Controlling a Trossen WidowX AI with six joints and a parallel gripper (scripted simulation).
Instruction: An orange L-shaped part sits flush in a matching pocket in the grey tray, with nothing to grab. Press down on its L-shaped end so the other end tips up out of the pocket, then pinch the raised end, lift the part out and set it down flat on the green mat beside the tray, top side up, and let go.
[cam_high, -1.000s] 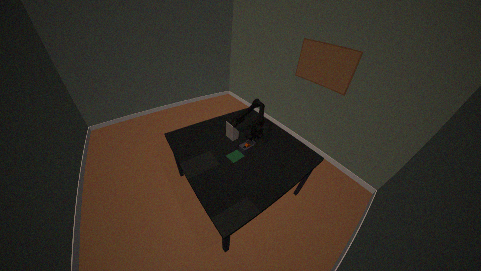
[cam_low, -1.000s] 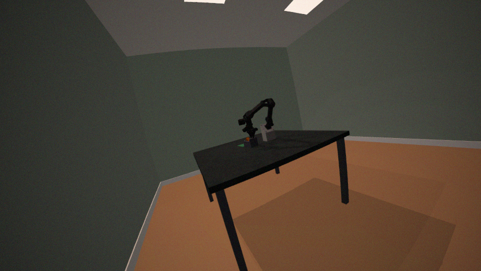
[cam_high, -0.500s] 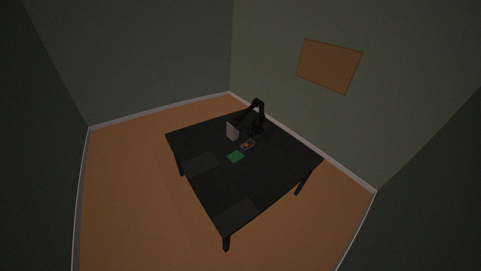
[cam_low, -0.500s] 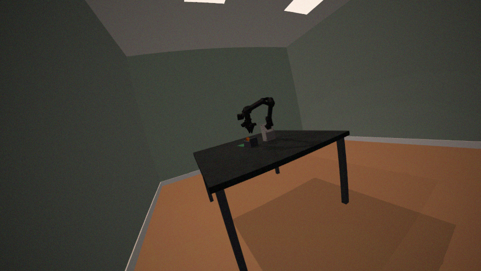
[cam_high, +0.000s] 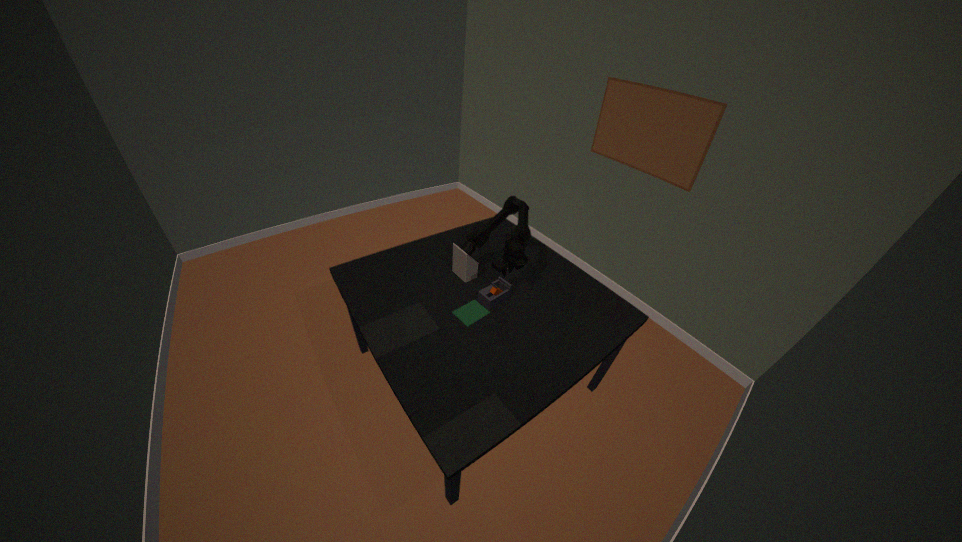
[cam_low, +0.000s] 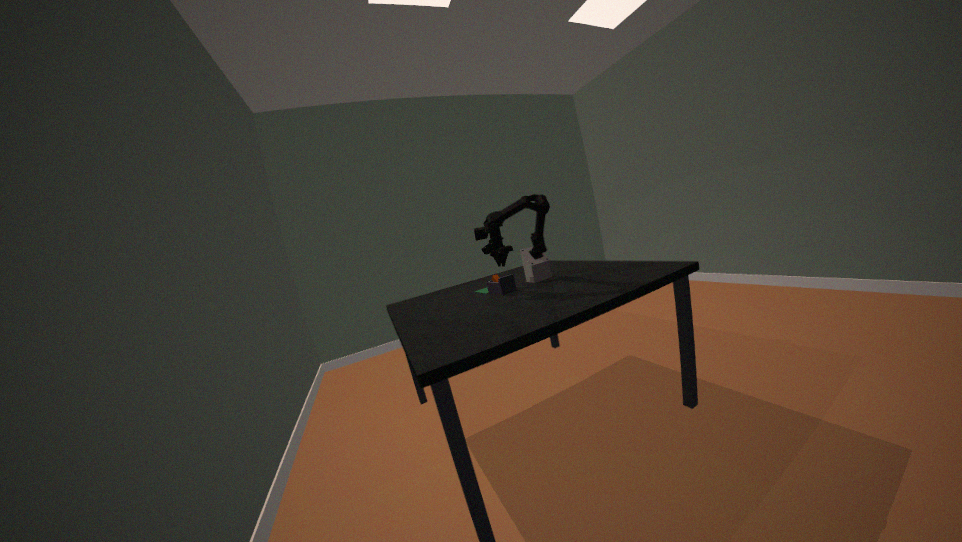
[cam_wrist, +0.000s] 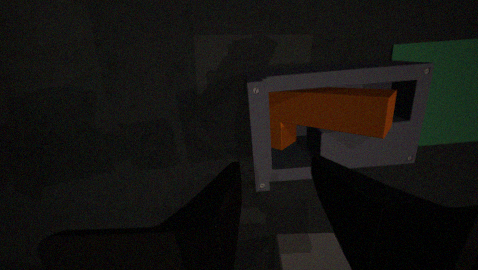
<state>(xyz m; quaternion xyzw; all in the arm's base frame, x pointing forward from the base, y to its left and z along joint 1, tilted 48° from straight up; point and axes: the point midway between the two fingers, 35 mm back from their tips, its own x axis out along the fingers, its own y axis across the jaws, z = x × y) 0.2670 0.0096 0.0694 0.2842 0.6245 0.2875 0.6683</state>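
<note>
The orange L-shaped part is 1 cm behind my gripper tip, 4 cm to the right of it and 10 cm below it. Also, from my gripper tip: green mat: 22 cm to the right, 16 cm below.
</note>
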